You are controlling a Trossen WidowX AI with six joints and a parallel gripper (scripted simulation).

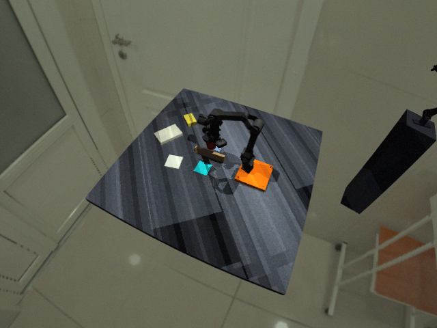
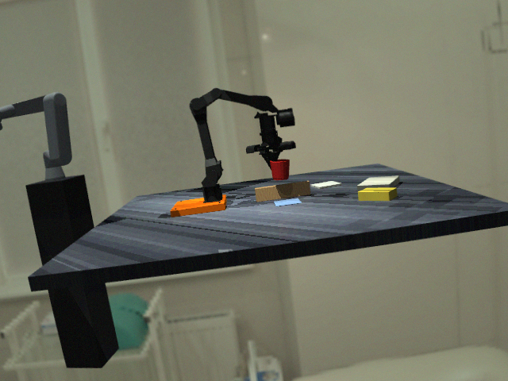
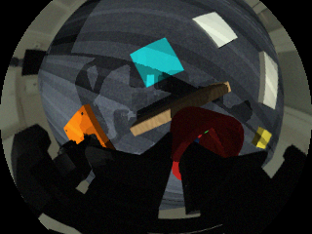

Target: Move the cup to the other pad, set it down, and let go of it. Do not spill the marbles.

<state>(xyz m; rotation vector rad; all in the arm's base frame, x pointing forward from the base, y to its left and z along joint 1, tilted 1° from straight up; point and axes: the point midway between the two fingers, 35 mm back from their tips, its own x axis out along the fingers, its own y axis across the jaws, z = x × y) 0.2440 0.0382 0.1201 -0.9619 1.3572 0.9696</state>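
Right now my gripper tip is 12 cm to the right of the teal pad and 12 cm above it. Round my gripper tip: wooden block 2 cm ahead, 1 cm to the left, 10 cm below; light blue pad 5 cm ahead, 10 cm to the right, 12 cm below; cup 3 cm ahead, 1 cm to the right.
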